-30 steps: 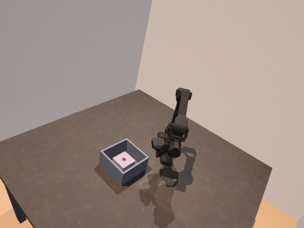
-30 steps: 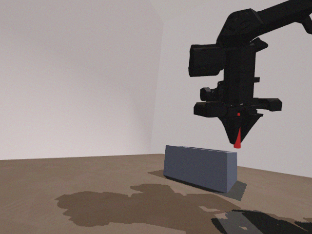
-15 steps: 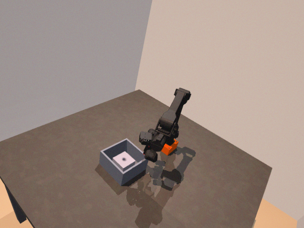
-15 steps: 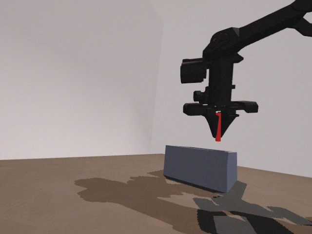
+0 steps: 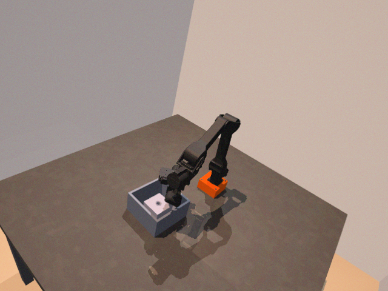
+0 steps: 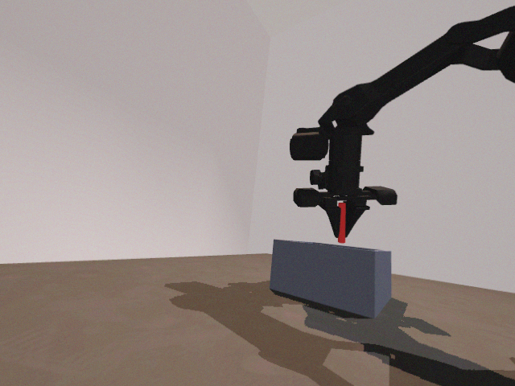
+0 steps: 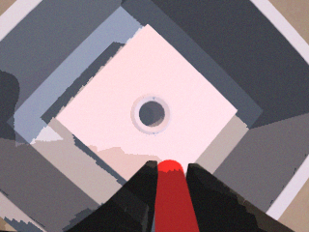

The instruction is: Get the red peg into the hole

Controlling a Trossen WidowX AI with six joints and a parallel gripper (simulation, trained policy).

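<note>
Right now my gripper tip is 1 cm to the right of the red peg and 3 cm below it. The rest, counted from my gripper tip: grey box 2 cm ahead, 2 cm to the right, 9 cm below.
</note>
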